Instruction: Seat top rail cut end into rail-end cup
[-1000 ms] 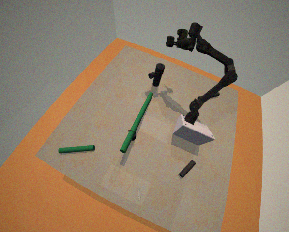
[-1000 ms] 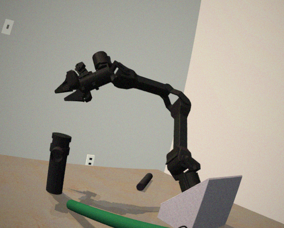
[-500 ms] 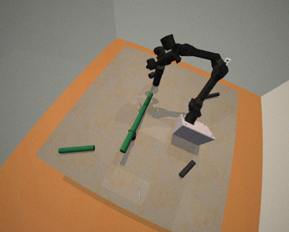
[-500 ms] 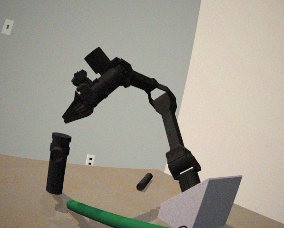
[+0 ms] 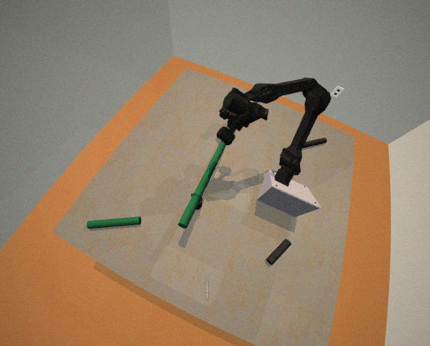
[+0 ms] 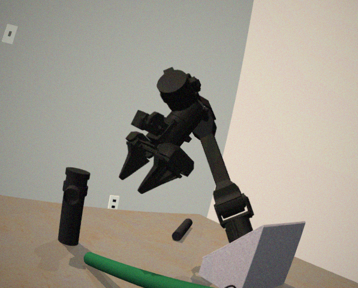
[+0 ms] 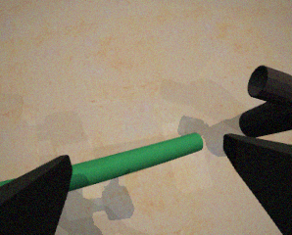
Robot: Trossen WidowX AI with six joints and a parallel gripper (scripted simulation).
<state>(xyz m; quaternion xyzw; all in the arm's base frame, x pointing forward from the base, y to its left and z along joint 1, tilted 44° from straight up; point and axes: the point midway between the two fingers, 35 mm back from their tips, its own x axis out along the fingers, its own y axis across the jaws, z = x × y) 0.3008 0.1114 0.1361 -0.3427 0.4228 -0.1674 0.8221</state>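
Now: gripper tip 180 mm to the left of the rail-end cup, 80 mm above it and 60 mm short of it. From my gripper tip the other things lie so: short dark cylinder 480 mm behind, 270 mm to the left, 220 mm below; then small white pin 560 mm to the left, 280 mm behind, 230 mm below; then short green tube 550 mm to the left, 220 mm below, 220 mm ahead.
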